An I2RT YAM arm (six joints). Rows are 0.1 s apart.
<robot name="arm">
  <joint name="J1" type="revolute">
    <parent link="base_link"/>
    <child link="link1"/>
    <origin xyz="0 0 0.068"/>
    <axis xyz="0 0 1"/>
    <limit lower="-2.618" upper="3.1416"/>
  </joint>
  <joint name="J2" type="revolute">
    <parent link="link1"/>
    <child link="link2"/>
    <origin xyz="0.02 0.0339 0.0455" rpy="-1.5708 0 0"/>
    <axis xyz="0 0 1"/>
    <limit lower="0" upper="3.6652"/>
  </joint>
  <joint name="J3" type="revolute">
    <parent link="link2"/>
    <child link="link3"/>
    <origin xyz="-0.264 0 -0.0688" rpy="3.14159 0 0"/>
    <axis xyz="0 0 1"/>
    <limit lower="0" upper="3.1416"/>
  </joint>
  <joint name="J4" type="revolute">
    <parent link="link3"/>
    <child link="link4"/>
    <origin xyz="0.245 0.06 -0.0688"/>
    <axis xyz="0 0 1"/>
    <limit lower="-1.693" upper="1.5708"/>
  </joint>
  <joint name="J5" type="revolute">
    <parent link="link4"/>
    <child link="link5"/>
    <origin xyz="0.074 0.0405 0.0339" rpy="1.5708 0 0"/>
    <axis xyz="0 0 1"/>
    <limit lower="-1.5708" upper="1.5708"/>
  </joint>
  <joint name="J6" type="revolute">
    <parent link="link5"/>
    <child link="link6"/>
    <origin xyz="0.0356 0 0.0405" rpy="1.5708 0 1.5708"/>
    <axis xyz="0 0 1"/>
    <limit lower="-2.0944" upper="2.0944"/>
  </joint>
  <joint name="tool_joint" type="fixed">
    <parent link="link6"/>
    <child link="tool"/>
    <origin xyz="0 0 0" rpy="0 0 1.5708"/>
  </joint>
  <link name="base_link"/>
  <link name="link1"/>
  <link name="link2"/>
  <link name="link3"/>
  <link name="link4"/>
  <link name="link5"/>
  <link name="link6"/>
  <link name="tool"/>
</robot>
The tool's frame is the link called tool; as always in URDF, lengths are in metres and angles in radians.
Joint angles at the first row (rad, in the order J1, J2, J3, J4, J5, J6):
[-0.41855, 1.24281, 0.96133, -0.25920, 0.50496, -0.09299]
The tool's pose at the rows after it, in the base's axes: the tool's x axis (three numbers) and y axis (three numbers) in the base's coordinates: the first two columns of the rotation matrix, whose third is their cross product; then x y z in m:
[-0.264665 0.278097 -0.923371 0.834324 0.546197 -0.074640 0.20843 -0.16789 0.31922]
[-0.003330 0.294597 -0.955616 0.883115 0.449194 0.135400 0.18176 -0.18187 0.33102]
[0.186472 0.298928 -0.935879 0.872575 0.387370 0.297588 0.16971 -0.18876 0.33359]
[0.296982 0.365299 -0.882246 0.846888 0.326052 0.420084 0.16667 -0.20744 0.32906]
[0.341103 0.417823 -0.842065 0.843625 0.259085 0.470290 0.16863 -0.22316 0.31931]
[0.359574 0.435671 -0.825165 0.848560 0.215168 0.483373 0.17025 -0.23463 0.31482]
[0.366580 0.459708 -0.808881 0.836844 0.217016 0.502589 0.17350 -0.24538 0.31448]
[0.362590 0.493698 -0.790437 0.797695 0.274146 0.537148 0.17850 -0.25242 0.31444]
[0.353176 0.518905 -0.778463 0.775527 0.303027 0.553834 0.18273 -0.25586 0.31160]
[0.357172 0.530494 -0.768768 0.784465 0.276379 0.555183 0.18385 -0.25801 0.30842]
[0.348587 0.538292 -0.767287 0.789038 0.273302 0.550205 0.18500 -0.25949 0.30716]
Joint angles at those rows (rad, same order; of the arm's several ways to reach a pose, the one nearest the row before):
[-0.63118, 1.16971, 0.95277, -0.19721, 0.36029, 0.07309]
[-0.74373, 1.10378, 0.90892, -0.08329, 0.30796, 0.22709]
[-0.79850, 1.07982, 0.87356, 0.00820, 0.28915, 0.36503]
[-0.86294, 1.13154, 0.89278, 0.01849, 0.23391, 0.49624]
[-0.89562, 1.19417, 0.91337, 0.00659, 0.22243, 0.57131]
[-0.91547, 1.24040, 0.93757, -0.00188, 0.22684, 0.60052]
[-0.93334, 1.28388, 0.97076, -0.00267, 0.18686, 0.61658]
[-0.94455, 1.31546, 0.98742, 0.02785, 0.09340, 0.62574]
[-0.94571, 1.33716, 0.99241, 0.04457, 0.04341, 0.63180]
[-0.94513, 1.35028, 0.99945, 0.02723, 0.05838, 0.64502]
[-0.94509, 1.35948, 1.00681, 0.01637, 0.05689, 0.64197]

